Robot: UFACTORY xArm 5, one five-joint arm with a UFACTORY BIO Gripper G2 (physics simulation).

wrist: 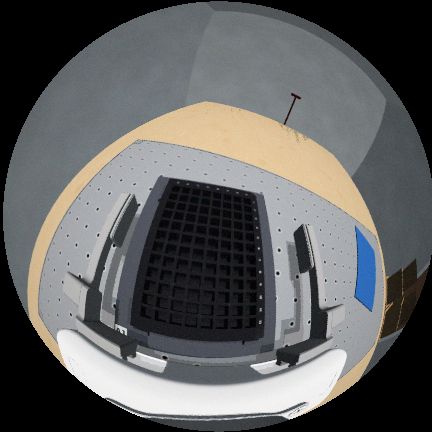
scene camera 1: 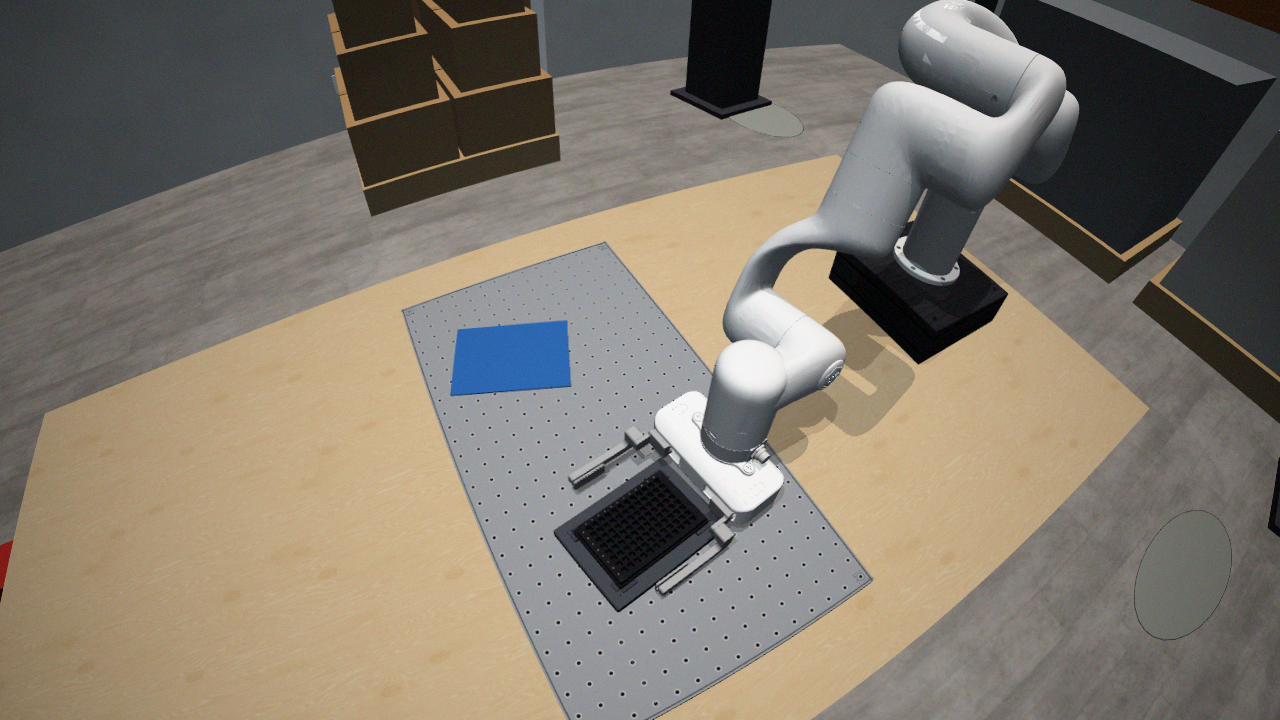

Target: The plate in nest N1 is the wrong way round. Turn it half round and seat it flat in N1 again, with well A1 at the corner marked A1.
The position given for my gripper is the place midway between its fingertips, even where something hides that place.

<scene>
In view: my gripper (scene camera 1: 612, 535), a black well plate (scene camera 1: 626, 538), a flat blue rectangle (scene camera 1: 531, 356) and a dark grey nest N1 (scene camera 1: 674, 559).
The black well plate is seen too in the wrist view (wrist: 200, 276). My gripper shows as well in the wrist view (wrist: 221, 213). The flat blue rectangle is seen too in the wrist view (wrist: 365, 276).
</scene>
